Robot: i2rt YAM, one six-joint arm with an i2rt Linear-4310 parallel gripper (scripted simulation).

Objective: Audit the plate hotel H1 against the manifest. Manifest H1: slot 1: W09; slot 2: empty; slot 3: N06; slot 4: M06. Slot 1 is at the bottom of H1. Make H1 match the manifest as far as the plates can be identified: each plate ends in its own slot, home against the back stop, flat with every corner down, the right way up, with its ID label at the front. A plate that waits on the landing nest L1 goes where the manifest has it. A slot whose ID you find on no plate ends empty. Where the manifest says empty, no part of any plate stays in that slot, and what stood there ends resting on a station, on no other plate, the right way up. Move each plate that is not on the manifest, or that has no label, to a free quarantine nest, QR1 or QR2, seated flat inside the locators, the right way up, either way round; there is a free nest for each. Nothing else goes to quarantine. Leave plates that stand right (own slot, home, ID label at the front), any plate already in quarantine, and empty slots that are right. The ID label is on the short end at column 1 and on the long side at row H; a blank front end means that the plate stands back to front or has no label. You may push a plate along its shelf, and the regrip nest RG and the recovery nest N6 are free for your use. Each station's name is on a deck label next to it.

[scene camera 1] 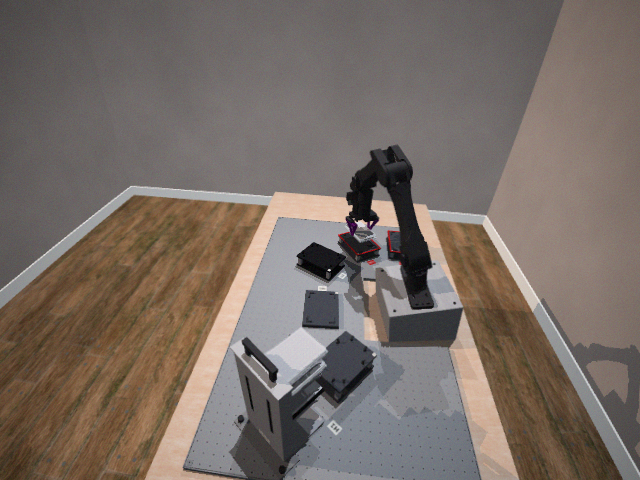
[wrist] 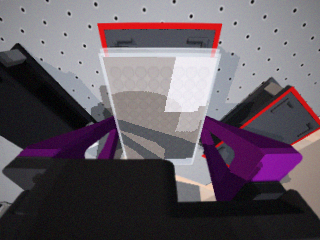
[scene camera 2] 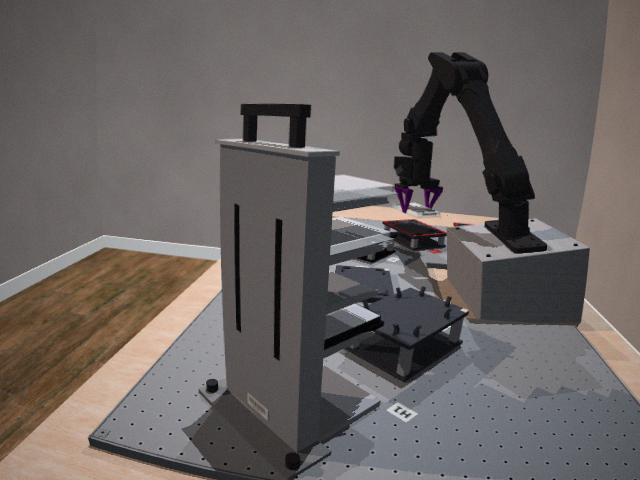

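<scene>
Scene camera 2 gives you the gripper point(scene camera 2: 416, 212) and a dark plate point(scene camera 2: 343, 324). In the wrist view there's the gripper point(wrist: 159, 119) again, plus a white plate point(wrist: 159, 96). And on scene camera 1 you'd see a white plate point(scene camera 1: 293, 356).
</scene>
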